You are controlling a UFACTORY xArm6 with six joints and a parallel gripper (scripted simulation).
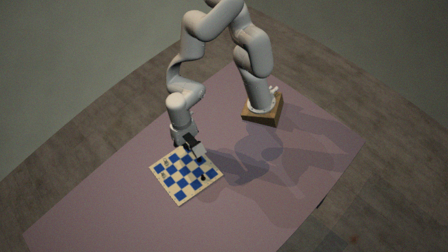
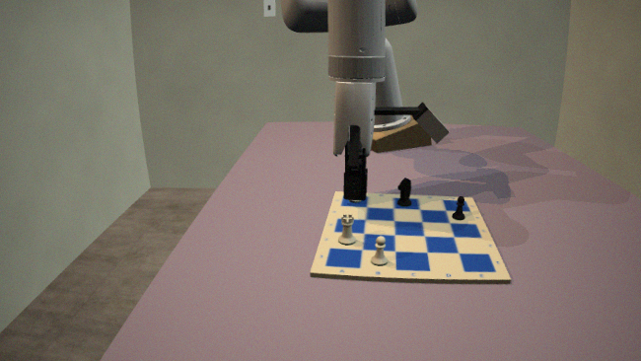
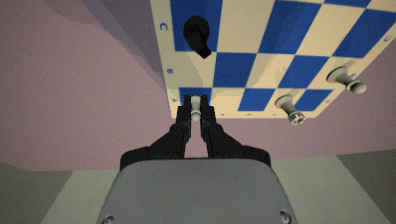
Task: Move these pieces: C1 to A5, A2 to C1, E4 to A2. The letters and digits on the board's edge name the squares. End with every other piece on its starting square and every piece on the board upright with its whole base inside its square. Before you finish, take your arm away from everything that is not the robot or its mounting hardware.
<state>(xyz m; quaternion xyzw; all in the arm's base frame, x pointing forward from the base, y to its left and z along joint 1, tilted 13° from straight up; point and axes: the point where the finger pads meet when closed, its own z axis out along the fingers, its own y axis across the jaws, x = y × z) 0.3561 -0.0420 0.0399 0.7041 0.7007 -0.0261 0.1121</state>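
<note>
The white rook is 110 mm ahead of my hand and 10 mm below it. The rest, counted from my hand: black pawn 40 mm ahead, 150 mm to the left, 10 mm below; then chessboard 80 mm ahead, 70 mm to the left, 30 mm below; then black knight 70 mm to the left, 10 mm below.
</note>
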